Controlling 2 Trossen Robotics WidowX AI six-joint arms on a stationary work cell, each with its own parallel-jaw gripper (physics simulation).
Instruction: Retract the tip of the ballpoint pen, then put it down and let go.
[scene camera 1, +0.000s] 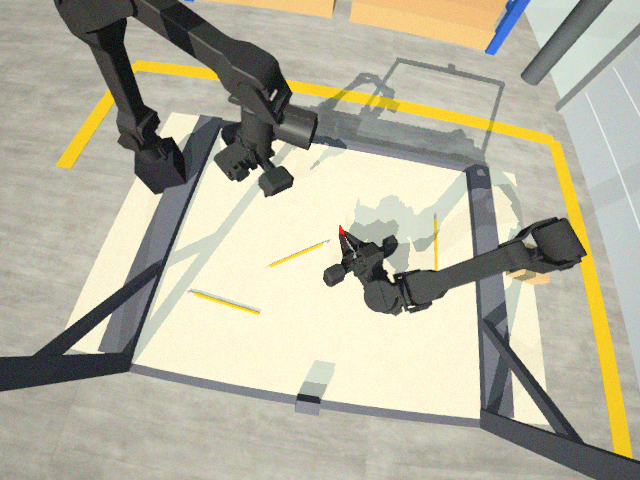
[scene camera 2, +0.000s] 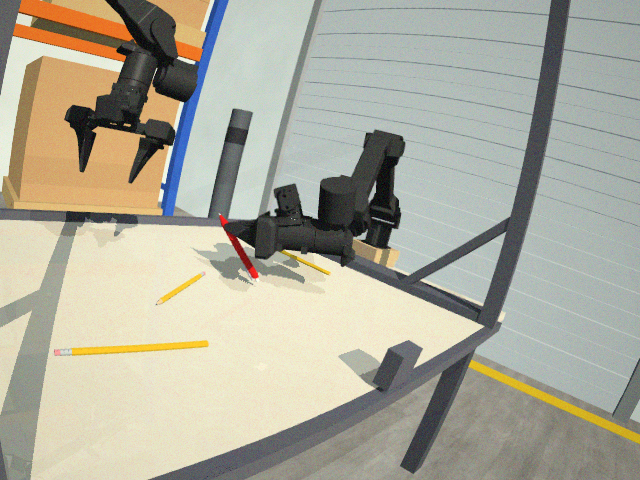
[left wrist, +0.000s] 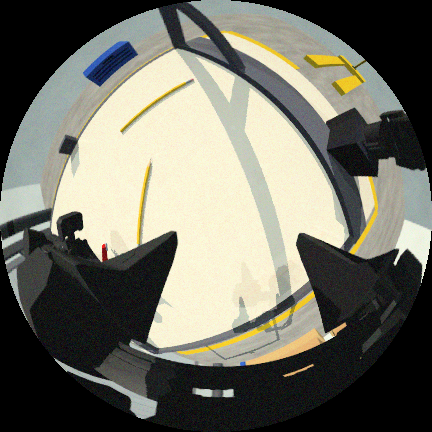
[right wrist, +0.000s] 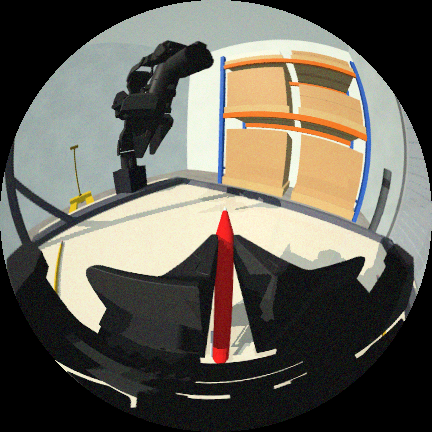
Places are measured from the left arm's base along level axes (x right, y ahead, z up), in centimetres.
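Where they show: left gripper, between the fingertips: (scene camera 1: 255, 182) (scene camera 2: 105, 177) (left wrist: 240, 238) (right wrist: 146, 155); right gripper, between the fingertips: (scene camera 1: 341, 232) (scene camera 2: 225, 226) (right wrist: 224, 240); left arm's base, origin of its link: (scene camera 1: 153, 154) (left wrist: 368, 140) (right wrist: 128, 167); right arm's base, origin of its link: (scene camera 1: 533, 260) (scene camera 2: 376, 245).
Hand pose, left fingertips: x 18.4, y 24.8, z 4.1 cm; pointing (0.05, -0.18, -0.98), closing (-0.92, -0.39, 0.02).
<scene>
Things, the pixels of their top centre, and the offset from my left fingertips. Level surfaces: height alone.
- table, height of its surface: dz -14.8 cm
- yellow pencil, centre of its top: (scene camera 2: 182, 284) (left wrist: 139, 207) (scene camera 1: 297, 254) dz -13.9, dx +14.7, dy +6.3 cm
- third pencil, centre of its top: (scene camera 2: 300, 258) (scene camera 1: 436, 242) dz -14.1, dx +20.9, dy +45.9 cm
- dark block, centre of its top: (scene camera 2: 405, 346) (scene camera 1: 307, 407) (left wrist: 60, 143) dz -9.1, dx +49.1, dy +0.1 cm
The red ballpoint pen (scene camera 1: 341, 231) (scene camera 2: 241, 253) (left wrist: 104, 253) (right wrist: 223, 295) is held steeply tilted at the right gripper's fingertips. Its pointed end, with a small pale tip, is up; its other end, with a pale bit, points down close to the table (scene camera 1: 361, 351) (scene camera 2: 289, 372). I cannot tell if it touches. My right gripper (scene camera 1: 342, 238) (scene camera 2: 227, 225) (right wrist: 224, 240) is shut on the pen near its pointed end and lies nearly level above the table. My left gripper (scene camera 2: 106, 176) (left wrist: 240, 238) is wide open and empty, high above the table, away from the pen.
One yellow pencil (scene camera 1: 297, 254) (scene camera 2: 180, 288) (left wrist: 144, 200) lies near the pen. Another pencil (scene camera 1: 224, 302) (scene camera 2: 131, 348) (left wrist: 155, 102) lies at lower left in the scene views. A third pencil (scene camera 1: 435, 242) (scene camera 2: 306, 262) lies beyond the right gripper. A dark block (scene camera 1: 308, 403) (scene camera 2: 398, 365) stands at the table edge.
</scene>
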